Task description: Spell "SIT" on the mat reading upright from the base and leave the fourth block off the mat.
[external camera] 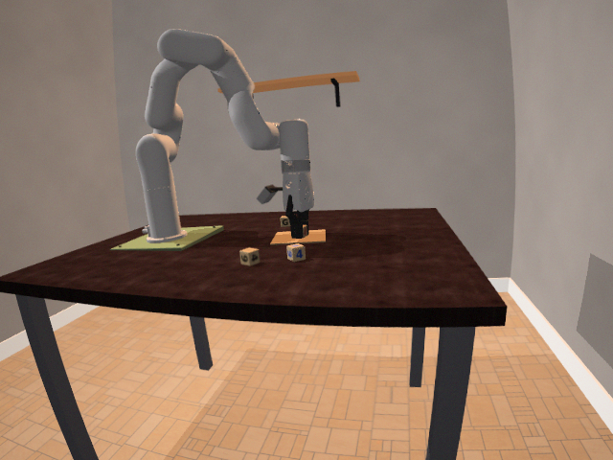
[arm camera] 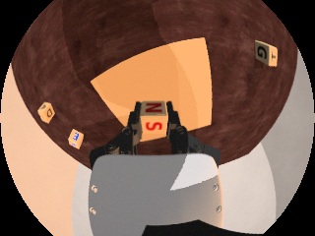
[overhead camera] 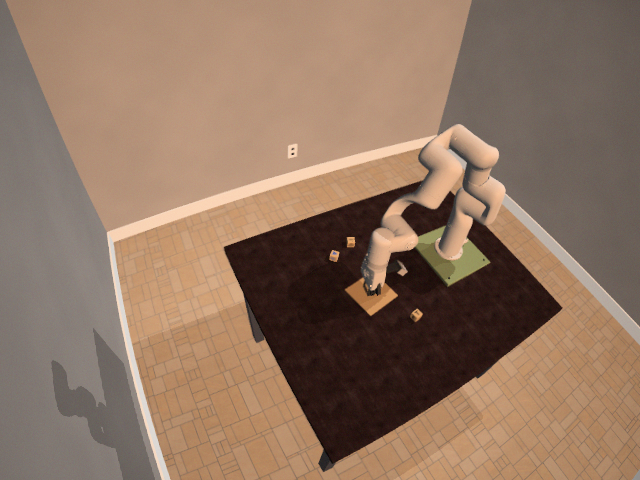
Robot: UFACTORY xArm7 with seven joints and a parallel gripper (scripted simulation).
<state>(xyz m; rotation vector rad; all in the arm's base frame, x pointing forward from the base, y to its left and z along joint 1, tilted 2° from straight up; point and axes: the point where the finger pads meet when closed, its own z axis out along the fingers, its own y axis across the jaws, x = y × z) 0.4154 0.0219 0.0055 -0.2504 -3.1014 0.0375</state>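
Right now my hand is 20 mm above the tan mat, 10 mm to the right of it and 10 mm past it.
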